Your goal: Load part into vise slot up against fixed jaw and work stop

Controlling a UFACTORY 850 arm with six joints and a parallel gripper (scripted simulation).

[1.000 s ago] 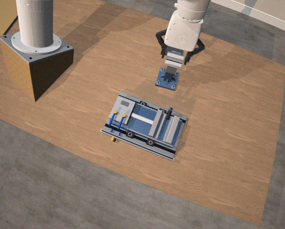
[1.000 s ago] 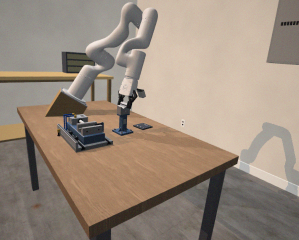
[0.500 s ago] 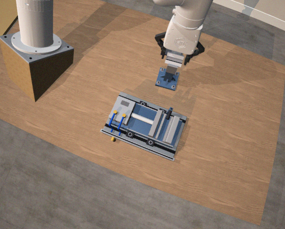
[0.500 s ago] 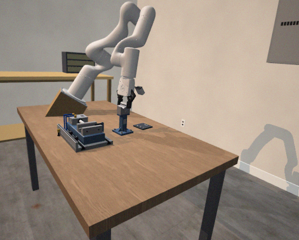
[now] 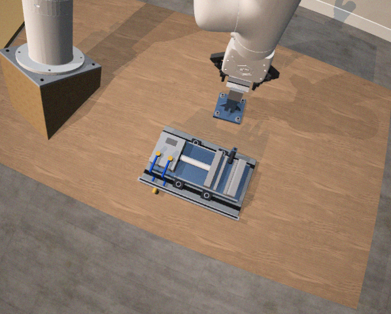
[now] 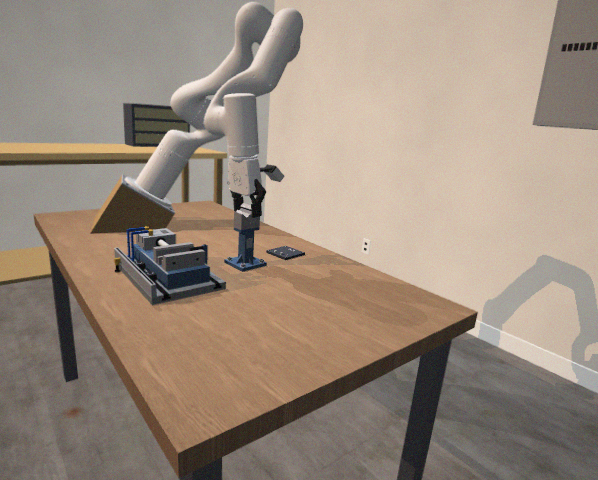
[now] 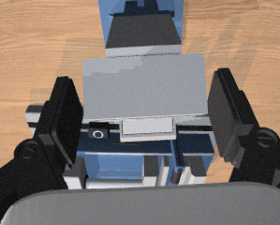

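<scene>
The part lies 1 cm below my hand. Round my hand: work stop 8 cm ahead, 17 cm to the right, 8 cm below; V-block post 11 cm below; infeed plate 5 cm behind, 16 cm to the left, 16 cm below.
</scene>
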